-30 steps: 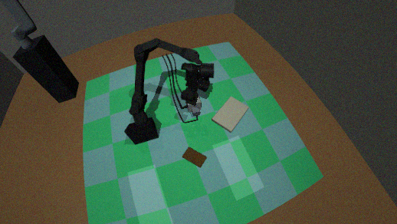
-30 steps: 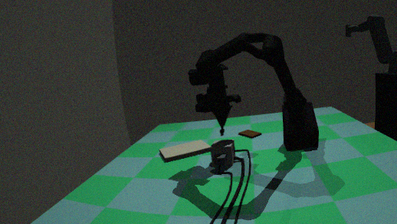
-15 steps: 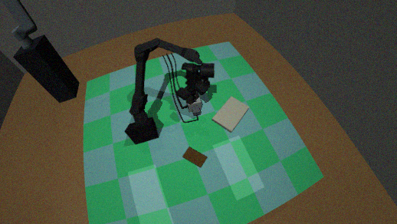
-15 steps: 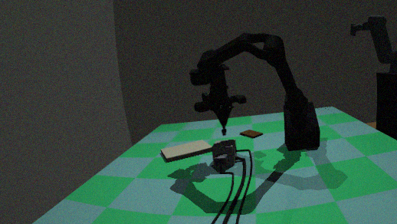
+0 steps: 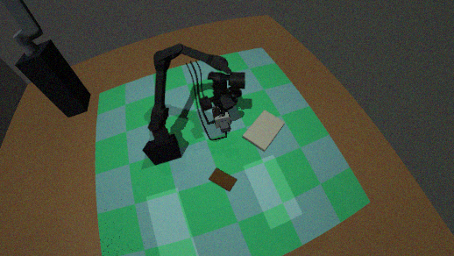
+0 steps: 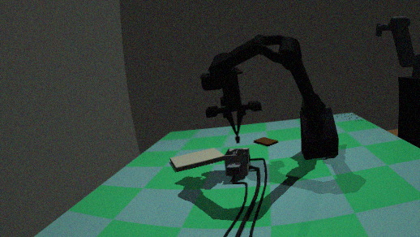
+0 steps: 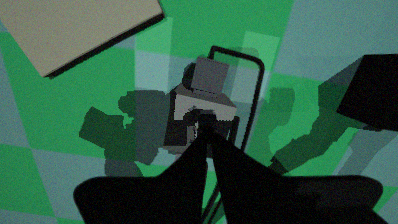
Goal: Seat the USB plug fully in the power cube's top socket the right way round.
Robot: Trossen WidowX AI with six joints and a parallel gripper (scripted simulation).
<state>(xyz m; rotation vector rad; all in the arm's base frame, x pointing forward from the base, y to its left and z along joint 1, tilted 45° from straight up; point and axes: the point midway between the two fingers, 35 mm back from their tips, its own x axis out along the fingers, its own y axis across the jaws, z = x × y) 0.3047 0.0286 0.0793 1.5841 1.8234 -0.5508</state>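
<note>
My gripper tip is 20 mm above the USB plug. The rest, counted from my gripper tip: small brown block: 290 mm to the right, 130 mm below, 80 mm behind.
</note>
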